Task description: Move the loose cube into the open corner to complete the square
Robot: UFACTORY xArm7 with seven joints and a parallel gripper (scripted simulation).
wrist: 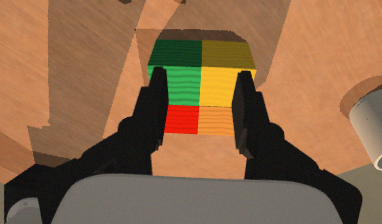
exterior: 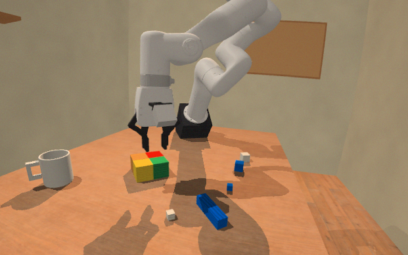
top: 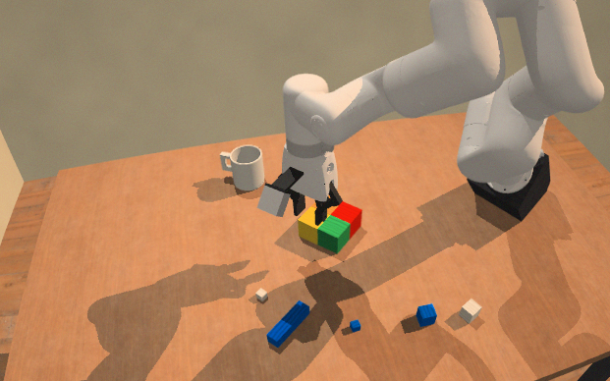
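Now: hand 10 cm above the yellow cube, 6 cm to the left of it and 1 cm past it. Also, from my hand: red cube (10 cm below, 8 cm behind, 7 cm to the right); then green cube (10 cm below, 5 cm behind, 3 cm to the right); then orange cube (10 cm to the right, 10 cm below, 4 cm behind).
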